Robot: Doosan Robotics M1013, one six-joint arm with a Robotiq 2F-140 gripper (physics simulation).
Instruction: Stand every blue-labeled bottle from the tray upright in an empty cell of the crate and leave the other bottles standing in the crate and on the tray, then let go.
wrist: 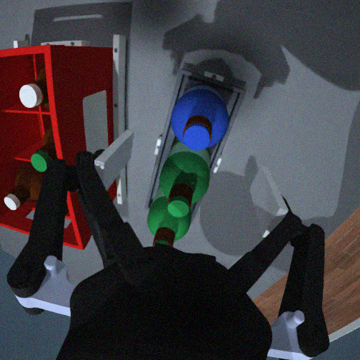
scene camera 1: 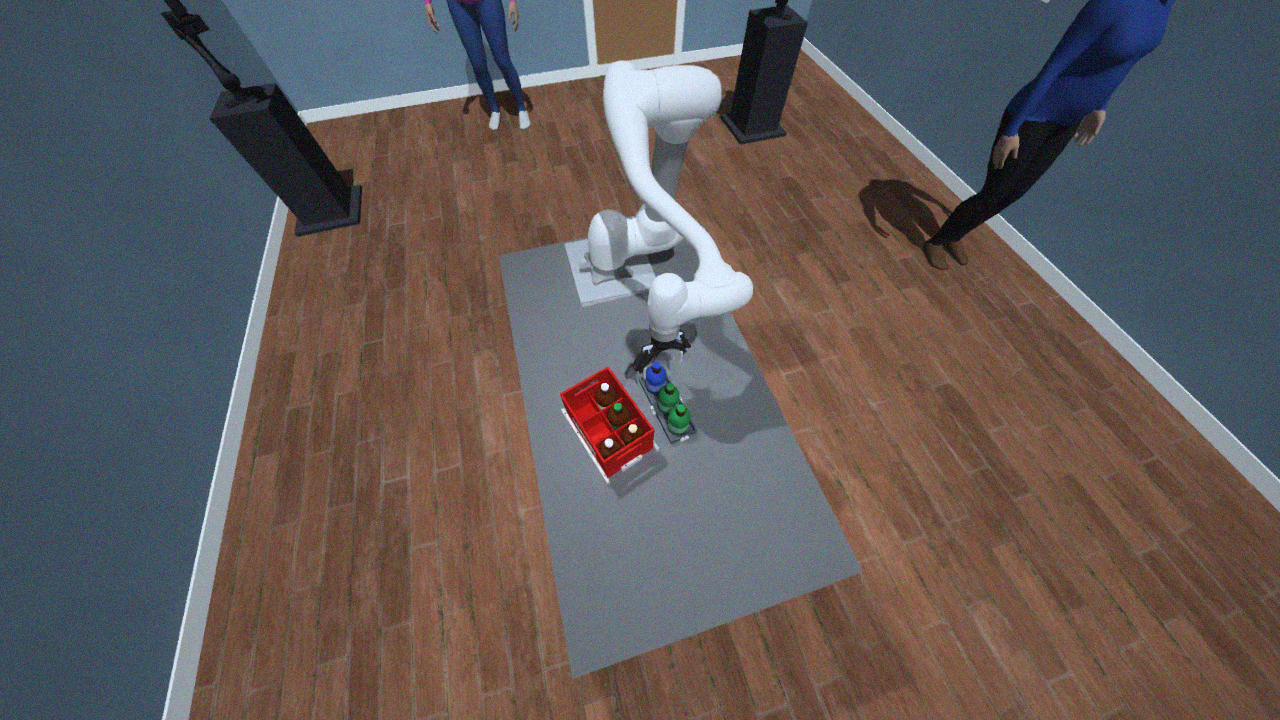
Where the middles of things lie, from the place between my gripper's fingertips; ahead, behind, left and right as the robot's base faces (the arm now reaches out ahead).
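Blue-labeled bottle (wrist: 199,119): my hand 20 mm past it, 10 mm to the left of it, 90 mm above it.
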